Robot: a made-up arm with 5 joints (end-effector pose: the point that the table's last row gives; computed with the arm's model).
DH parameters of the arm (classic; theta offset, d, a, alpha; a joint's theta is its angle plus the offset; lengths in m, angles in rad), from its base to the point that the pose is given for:
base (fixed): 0 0 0 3.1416
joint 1: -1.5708 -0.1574 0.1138 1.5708
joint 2: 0 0.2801 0.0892 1.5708
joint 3: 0 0.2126 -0.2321 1.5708
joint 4: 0 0.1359 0.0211 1.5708
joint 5: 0.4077 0 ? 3.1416
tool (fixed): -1.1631 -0.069 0 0
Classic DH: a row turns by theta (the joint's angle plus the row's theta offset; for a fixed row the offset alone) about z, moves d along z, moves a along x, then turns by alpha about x.
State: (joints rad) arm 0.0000 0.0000 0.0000 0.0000 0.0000
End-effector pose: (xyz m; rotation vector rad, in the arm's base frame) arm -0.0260 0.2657 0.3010 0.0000 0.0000 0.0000
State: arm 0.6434 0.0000 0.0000 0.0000 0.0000
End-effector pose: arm 0.1386 0.2281 0.3010 0.0000 0.0000 -0.6434
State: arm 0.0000 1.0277 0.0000 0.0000 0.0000
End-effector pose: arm -0.0260 0.3152 0.1016 -1.0277 0.0000 0.0000
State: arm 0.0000 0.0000 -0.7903 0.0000 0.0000
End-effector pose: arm -0.0568 0.0665 0.3010 0.0000 0.0000 -0.7903
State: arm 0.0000 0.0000 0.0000 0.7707 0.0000
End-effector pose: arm -0.0260 0.2304 0.5258 0.7707 0.0000 0.0000
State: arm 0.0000 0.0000 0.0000 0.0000 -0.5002
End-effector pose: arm -0.1717 0.2888 0.3010 0.0000 0.0000 0.5002
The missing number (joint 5, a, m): 0.2981
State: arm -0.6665 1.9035 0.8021 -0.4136 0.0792
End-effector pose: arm -0.1029 -0.0135 -0.1259 -2.3768 -0.1638 1.0280
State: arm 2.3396 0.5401 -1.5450 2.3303 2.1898
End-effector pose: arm 0.1952 0.2197 0.3386 -1.3037 1.8864 0.7325
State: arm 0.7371 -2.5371 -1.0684 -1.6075 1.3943
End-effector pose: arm -0.0365 0.4615 -0.3019 0.5154 1.2753 -1.2934
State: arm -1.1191 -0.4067 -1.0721 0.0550 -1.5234
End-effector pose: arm -0.3665 -0.2782 0.3637 0.4703 0.1073 1.5335
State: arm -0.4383 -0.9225 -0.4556 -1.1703 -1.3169
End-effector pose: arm -0.4539 -0.1257 0.1073 -0.0574 0.5073 1.4927
